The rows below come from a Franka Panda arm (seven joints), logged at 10 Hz.
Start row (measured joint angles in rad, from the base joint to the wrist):
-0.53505 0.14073 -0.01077 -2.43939 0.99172 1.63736 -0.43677
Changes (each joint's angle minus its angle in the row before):
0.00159 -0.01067 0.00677 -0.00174 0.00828 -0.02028 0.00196
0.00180 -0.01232 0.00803 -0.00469 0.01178 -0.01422 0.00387
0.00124 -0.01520 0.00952 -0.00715 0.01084 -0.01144 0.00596
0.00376 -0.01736 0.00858 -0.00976 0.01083 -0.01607 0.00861
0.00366 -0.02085 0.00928 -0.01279 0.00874 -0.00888 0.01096
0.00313 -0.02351 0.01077 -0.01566 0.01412 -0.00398 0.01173
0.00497 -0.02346 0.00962 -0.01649 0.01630 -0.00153 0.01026
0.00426 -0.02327 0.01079 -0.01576 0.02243 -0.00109 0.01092
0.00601 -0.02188 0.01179 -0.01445 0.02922 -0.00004 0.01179
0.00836 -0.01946 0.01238 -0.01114 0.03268 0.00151 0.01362
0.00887 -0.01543 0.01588 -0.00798 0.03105 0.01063 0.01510
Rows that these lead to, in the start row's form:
-0.53346 0.13006 -0.00400 -2.44113 1.00000 1.61708 -0.43481
-0.53166 0.11774 0.00403 -2.44582 1.01178 1.60286 -0.43094
-0.53042 0.10254 0.01355 -2.45297 1.02262 1.59142 -0.42498
-0.52666 0.08518 0.02213 -2.46273 1.03345 1.57535 -0.41637
-0.52300 0.06433 0.03141 -2.47552 1.04219 1.56647 -0.40541
-0.51987 0.04082 0.04218 -2.49118 1.05631 1.56249 -0.39368
-0.51490 0.01736 0.05180 -2.50767 1.07261 1.56096 -0.38342
-0.51064 -0.00591 0.06259 -2.52343 1.09504 1.55987 -0.37250
-0.50463 -0.02779 0.07438 -2.53788 1.12426 1.55983 -0.36071
-0.49627 -0.04725 0.08676 -2.54902 1.15694 1.56134 -0.34709
-0.48740 -0.06268 0.10264 -2.55700 1.18799 1.57197 -0.33199

